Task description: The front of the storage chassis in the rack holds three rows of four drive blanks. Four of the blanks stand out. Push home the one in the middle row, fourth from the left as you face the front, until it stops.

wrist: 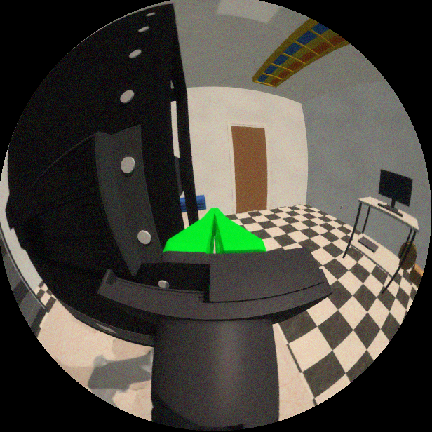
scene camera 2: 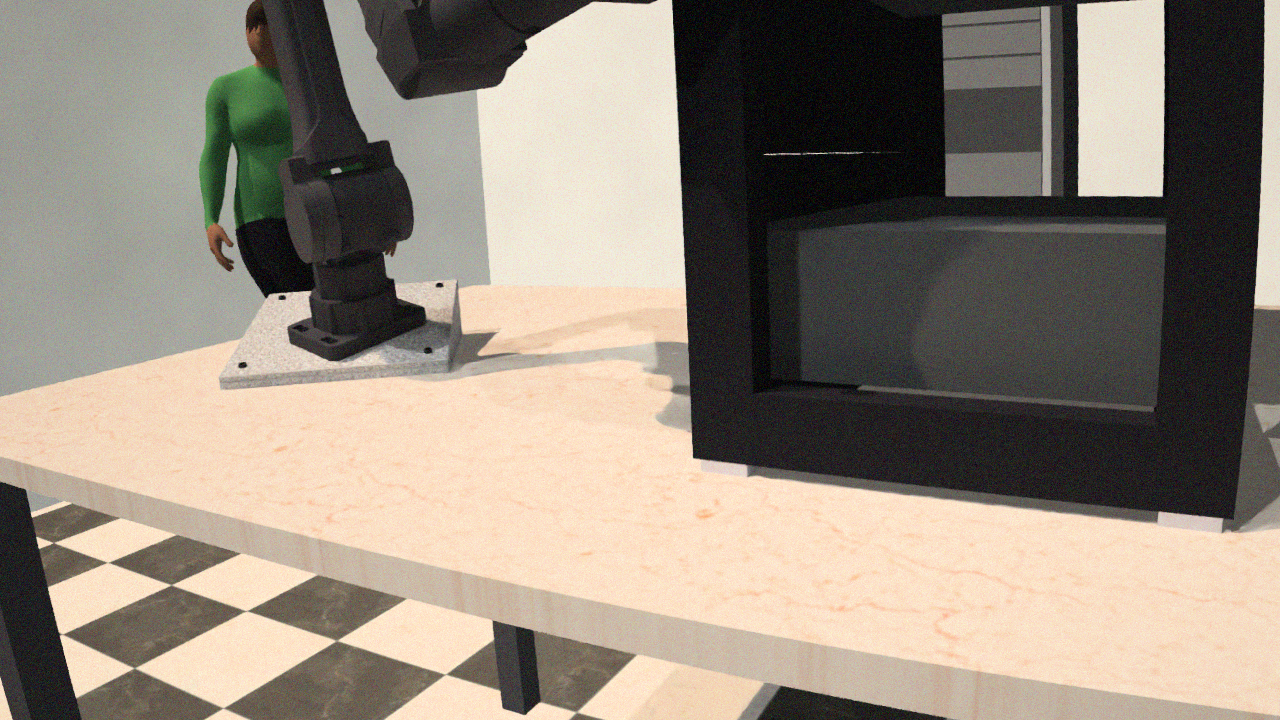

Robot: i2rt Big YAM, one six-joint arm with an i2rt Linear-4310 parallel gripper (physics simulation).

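Seen in the pictures: arm's base, origin of the base link: (scene camera 2: 358, 331).
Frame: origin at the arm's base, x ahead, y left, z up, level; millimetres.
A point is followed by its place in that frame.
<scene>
The black rack (scene camera 2: 720, 295) {z 73, x 508, y -104 mm} (wrist: 183, 125) stands on the table, and fills the left side of the wrist view. In that view the storage chassis (wrist: 116, 185) shows at a steep slant, with a dark grey flange beside its front. Faint rectangular outlines of drive blanks (wrist: 75, 200) show on the dark front. I cannot tell which blanks stand out, nor pick out the middle row's fourth one. My gripper (wrist: 214, 213) has bright green fingers, shut with nothing between them, to the right of the chassis front in the wrist view. The gripper does not show in scene camera 2.
A dark grey box (scene camera 2: 984, 313) {z 63, x 642, y -50 mm} sits low in the rack. The arm's base is on a speckled plate (scene camera 2: 259, 362) {z -13, x -23, y -103 mm} on the marble table (scene camera 2: 447, 465) {z -33, x 344, y -177 mm}. A person in green (scene camera 2: 250, 134) stands behind. A desk with a monitor (wrist: 395, 188) stands at the right.
</scene>
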